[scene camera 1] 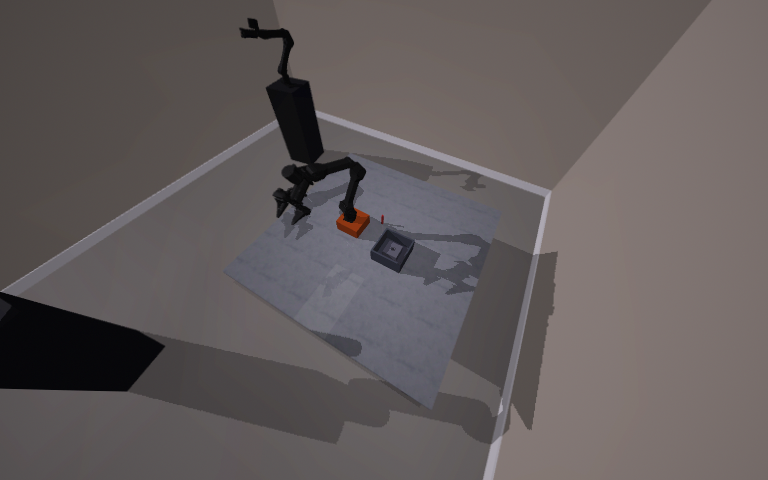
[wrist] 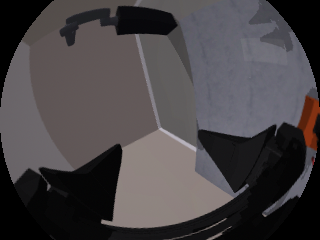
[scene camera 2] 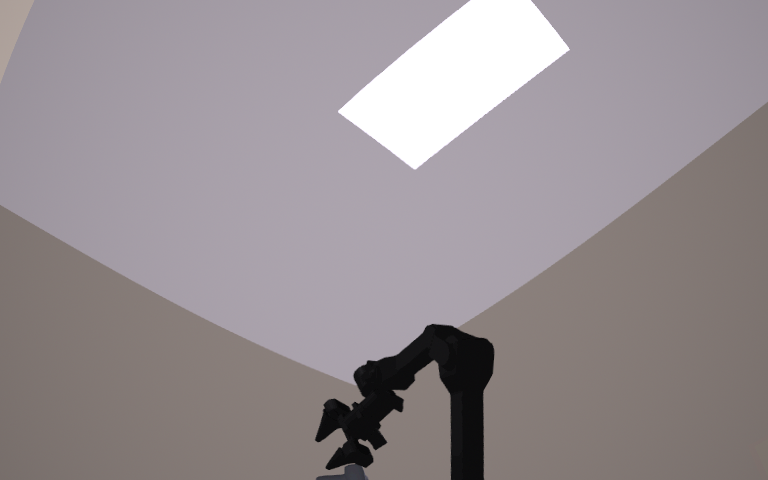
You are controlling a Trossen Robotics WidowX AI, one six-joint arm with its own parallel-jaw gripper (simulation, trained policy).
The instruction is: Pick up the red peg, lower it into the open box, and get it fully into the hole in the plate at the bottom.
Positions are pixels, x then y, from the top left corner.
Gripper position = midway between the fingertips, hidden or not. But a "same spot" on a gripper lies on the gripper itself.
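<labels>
My gripper shows in scene camera 1, in scene camera 2 (321, 454) and in the wrist view. A single spot on my gripper is both (scene camera 1: 281, 203) and (wrist: 93, 195).
</labels>
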